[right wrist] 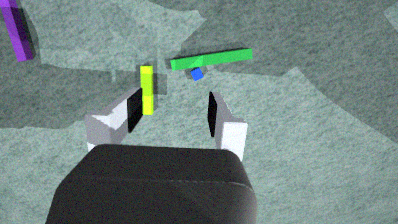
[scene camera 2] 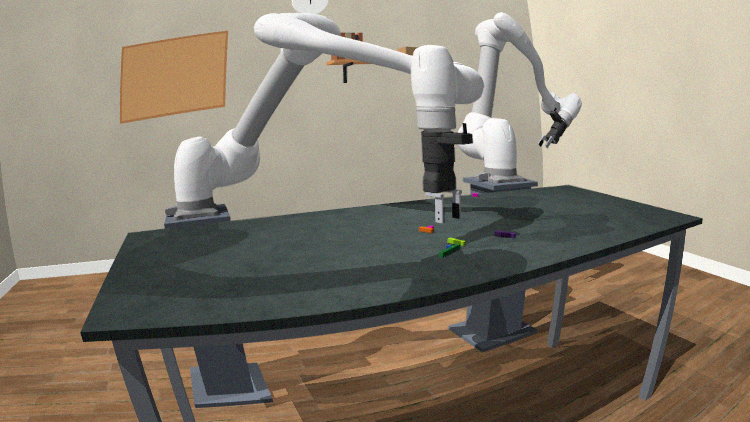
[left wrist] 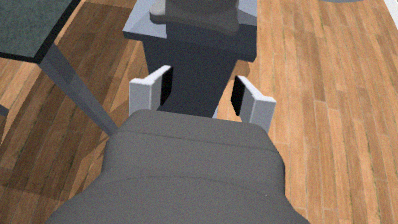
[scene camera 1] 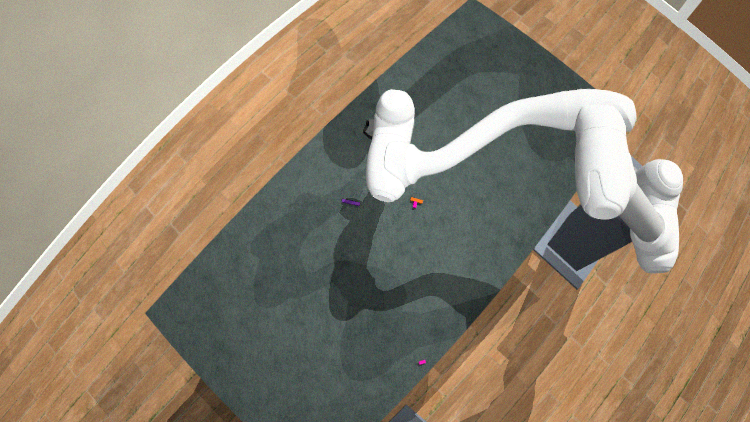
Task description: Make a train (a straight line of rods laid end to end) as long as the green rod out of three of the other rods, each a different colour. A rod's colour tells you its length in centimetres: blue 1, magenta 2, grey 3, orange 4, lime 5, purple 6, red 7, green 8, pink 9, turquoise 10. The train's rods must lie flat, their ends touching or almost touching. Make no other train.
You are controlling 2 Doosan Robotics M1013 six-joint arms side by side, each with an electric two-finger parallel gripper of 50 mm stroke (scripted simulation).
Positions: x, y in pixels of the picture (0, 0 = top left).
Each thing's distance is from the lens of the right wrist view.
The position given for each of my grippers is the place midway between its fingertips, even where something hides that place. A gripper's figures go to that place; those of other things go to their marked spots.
my right gripper (right wrist: 175, 103): 0.16 m
green rod (right wrist: 243, 54): 0.21 m
